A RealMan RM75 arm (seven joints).
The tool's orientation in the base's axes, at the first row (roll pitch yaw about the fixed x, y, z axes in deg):
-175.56 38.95 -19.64
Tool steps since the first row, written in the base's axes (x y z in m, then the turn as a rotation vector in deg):
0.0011 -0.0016 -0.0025 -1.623 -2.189 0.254
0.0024 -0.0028 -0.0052 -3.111 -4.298 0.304
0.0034 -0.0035 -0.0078 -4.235 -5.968 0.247
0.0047 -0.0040 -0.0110 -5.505 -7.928 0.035
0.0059 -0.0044 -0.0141 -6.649 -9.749 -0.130
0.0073 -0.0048 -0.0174 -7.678 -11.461 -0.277
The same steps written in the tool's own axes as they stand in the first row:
0.0028 0.0012 0.0009 -0.776 2.623 0.098
0.0058 0.0020 0.0019 -1.346 5.132 0.301
0.0083 0.0024 0.0031 -1.697 7.105 0.506
0.0114 0.0026 0.0047 -1.982 9.410 0.831
0.0143 0.0027 0.0064 -2.240 11.535 1.088
0.0175 0.0027 0.0080 -2.454 13.516 1.297

